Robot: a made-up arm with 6 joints.
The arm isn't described. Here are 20 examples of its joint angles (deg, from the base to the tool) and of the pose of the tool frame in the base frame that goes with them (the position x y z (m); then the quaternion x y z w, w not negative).
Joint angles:
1: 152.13 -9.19 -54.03 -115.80 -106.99 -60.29
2: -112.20 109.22 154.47 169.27 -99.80 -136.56
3: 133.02 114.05 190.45 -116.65 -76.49 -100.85
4: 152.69 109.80 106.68 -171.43 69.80 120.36
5: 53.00 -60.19 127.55 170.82 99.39 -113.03
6: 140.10 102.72 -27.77 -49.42 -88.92 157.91
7: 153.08 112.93 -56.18 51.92 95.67 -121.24
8: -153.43 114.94 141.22 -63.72 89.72 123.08
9: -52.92 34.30 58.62 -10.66 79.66 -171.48
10: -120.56 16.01 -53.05 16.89 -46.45 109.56
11: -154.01 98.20 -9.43 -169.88 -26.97 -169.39
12: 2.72 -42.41 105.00 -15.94 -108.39 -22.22
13: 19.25 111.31 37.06 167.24 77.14 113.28
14: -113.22 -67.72 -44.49 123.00 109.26 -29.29
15: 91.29 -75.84 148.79 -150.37 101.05 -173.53
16: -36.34 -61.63 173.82 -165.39 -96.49 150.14
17: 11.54 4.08 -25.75 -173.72 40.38 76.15
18: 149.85 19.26 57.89 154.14 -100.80 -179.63
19: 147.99 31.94 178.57 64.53 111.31 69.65
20: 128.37 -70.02 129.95 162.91 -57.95 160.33
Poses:
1: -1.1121 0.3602 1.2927 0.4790 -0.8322 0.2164 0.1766
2: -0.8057 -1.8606 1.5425 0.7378 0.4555 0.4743 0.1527
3: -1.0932 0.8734 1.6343 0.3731 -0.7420 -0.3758 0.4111
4: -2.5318 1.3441 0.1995 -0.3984 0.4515 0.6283 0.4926
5: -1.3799 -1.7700 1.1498 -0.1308 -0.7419 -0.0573 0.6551
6: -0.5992 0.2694 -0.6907 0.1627 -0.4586 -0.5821 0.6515
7: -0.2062 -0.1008 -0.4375 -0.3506 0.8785 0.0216 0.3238
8: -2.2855 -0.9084 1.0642 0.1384 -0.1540 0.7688 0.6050
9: 1.1861 -1.6401 2.7699 0.5077 -0.3658 0.7138 0.3145
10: -0.6389 -0.9852 0.5358 0.1437 0.6741 0.1849 0.7005
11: -1.1844 -0.5982 -1.0976 0.5947 0.2441 -0.7021 0.3063
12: -1.7817 -0.0236 2.3295 0.1035 -0.3011 0.1932 0.9281
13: 1.6872 0.6426 -1.1397 0.0899 0.8326 -0.4957 0.2301
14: 0.1138 -0.2046 1.8051 -0.5416 0.3294 0.0891 0.7682
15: 0.1579 -1.9704 0.0536 0.7576 -0.4357 0.2498 0.4168
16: -1.0300 0.8305 -0.0591 0.3585 0.1592 -0.2359 0.8891
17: 1.6469 0.3193 1.2918 0.5711 0.4096 -0.3979 0.5897
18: -1.1463 0.7818 3.0936 0.9319 -0.0537 0.2961 0.2024
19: 0.2127 -0.3651 2.2244 0.3985 -0.2328 -0.8390 0.2882
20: 1.4593 -1.7493 0.2256 -0.6349 0.3722 0.4415 0.5132
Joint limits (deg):
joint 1: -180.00..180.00
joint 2: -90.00..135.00
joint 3: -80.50..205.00
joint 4: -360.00..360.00
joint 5: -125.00..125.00
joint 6: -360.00..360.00
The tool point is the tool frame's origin. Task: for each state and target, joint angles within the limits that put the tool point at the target. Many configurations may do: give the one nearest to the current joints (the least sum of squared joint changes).
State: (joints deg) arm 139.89 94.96 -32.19 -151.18 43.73 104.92
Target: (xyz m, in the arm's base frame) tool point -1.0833 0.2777 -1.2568
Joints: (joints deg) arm 168.58 108.44 2.49 -152.49 32.23 104.92
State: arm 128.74 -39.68 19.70 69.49 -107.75 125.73
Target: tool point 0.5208 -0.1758 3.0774
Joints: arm 137.17 -37.30 41.43 75.78 -96.96 125.73
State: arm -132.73 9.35 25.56 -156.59 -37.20 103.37
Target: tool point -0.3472 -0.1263 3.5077
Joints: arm -164.18 -11.96 48.99 -168.23 -34.29 103.37
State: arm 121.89 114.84 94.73 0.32 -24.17 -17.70
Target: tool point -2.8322 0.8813 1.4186
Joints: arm 162.70 85.10 101.78 -0.73 -18.95 -17.70
